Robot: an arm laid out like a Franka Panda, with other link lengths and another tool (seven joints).
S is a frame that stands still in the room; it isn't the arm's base.
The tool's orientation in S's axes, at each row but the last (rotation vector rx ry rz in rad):
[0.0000, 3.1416, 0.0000]
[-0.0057, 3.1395, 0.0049]
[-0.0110, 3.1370, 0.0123]
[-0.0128, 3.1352, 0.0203]
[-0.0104, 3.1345, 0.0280]
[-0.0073, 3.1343, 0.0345]
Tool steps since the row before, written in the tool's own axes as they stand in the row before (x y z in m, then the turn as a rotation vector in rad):
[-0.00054, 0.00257, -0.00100, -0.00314, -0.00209, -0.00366]
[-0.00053, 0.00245, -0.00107, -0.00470, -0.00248, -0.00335]
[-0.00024, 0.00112, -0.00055, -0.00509, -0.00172, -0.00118]
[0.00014, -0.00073, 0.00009, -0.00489, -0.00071, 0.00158]
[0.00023, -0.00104, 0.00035, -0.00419, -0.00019, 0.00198]
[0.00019, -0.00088, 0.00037, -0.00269, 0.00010, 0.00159]
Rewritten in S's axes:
[0.00054, 0.00257, 0.00100, 0.00314, -0.00209, 0.00366]
[0.00052, 0.00245, 0.00108, 0.00470, -0.00247, 0.00335]
[0.00023, 0.00112, 0.00056, 0.00510, -0.00169, 0.00119]
[-0.00013, -0.00073, -0.00010, 0.00491, -0.00065, -0.00156]
[-0.00022, -0.00104, -0.00037, 0.00420, -0.00013, -0.00195]
[-0.00018, -0.00087, -0.00039, 0.00270, 0.00015, -0.00157]

